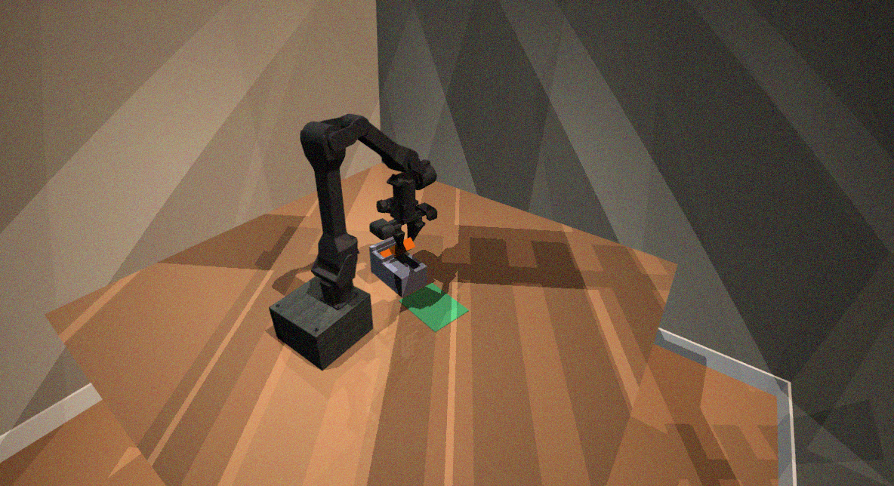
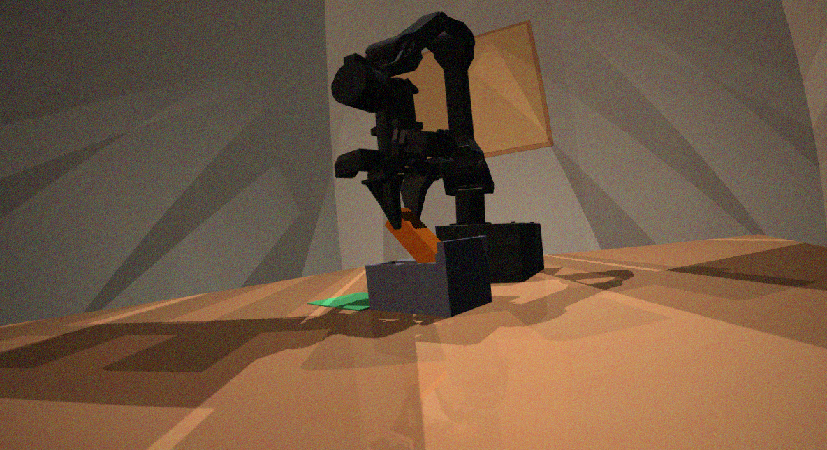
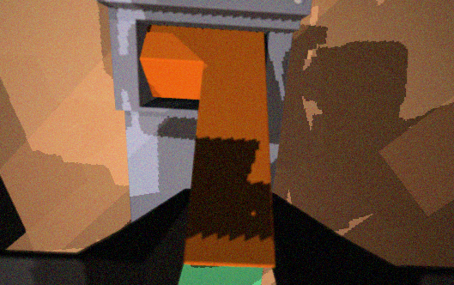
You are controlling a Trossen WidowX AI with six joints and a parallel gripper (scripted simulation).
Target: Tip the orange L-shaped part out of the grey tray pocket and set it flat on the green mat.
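Right now my gripper tip is 50 mm past the green mat, 130 mm to the left of it and 120 mm above it. Round my gripper tip: orange L-shaped part: 10 mm behind, 40 mm to the left, 30 mm below.
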